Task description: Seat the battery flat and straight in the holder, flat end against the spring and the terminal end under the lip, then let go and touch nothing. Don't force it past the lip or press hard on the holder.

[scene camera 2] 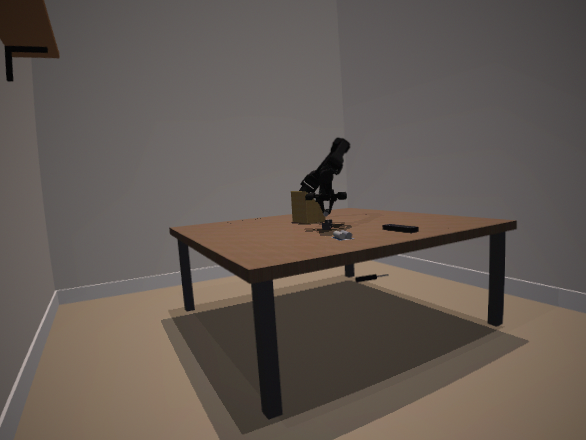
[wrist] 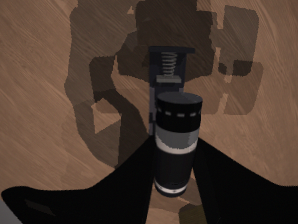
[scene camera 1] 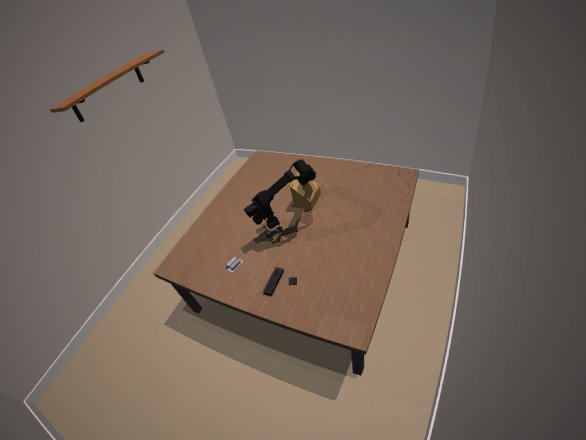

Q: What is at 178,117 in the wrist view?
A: A battery.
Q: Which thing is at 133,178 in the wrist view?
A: The gripper.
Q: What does the gripper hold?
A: A battery.
